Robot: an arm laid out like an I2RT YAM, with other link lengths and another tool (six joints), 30 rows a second.
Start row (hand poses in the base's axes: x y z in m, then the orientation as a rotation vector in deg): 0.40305, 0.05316, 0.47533, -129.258, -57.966, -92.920
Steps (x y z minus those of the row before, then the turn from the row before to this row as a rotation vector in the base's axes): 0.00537, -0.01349, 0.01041, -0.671, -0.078, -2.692; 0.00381, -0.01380, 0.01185, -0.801, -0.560, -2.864; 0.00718, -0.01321, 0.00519, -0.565, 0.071, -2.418; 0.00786, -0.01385, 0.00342, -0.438, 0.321, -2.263; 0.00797, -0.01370, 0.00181, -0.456, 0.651, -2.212; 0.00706, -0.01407, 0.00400, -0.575, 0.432, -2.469; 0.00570, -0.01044, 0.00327, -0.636, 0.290, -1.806; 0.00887, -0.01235, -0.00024, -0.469, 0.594, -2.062; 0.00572, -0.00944, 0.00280, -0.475, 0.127, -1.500; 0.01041, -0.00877, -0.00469, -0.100, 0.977, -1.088; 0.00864, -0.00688, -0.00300, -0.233, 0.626, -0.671; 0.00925, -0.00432, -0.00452, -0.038, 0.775, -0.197; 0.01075, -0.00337, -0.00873, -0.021, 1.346, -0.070; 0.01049, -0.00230, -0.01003, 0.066, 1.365, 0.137; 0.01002, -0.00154, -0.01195, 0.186, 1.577, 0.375; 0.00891, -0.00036, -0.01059, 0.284, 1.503, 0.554
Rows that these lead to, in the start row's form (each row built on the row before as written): 0.40842, 0.03967, 0.48574, -131.970, -56.045, -93.978; 0.41223, 0.02587, 0.49759, -134.614, -54.114, -95.699; 0.41941, 0.01266, 0.50278, -137.098, -52.210, -96.417; 0.42727, -0.00119, 0.50620, -139.513, -50.243, -96.722; 0.43524, -0.01489, 0.50801, -142.089, -48.261, -96.523; 0.44230, -0.02896, 0.51201, 144.642, 46.036, 96.557; 0.44800, -0.03940, 0.51528, 144.465, 43.944, 95.178; 0.45687, -0.05175, 0.51504, 144.657, 41.436, 93.507; 0.46259, -0.06119, 0.51784, 144.371, 39.684, 92.532; 0.47300, -0.06996, 0.51315, 145.181, 38.354, 90.989; 0.48164, -0.07684, 0.51015, 145.569, 37.643, 89.881; 0.49089, -0.08116, 0.50563, 146.262, 37.478, 88.885; 0.50164, -0.08453, 0.49690, 147.503, 37.536, 87.259; 0.51213, -0.08683, 0.48687, 148.822, 37.827, 85.717; 0.52215, -0.08837, 0.47492, 150.423, 38.399, 84.050; 0.53106, -0.08873, 0.46433, 152.022, 39.160, 82.561
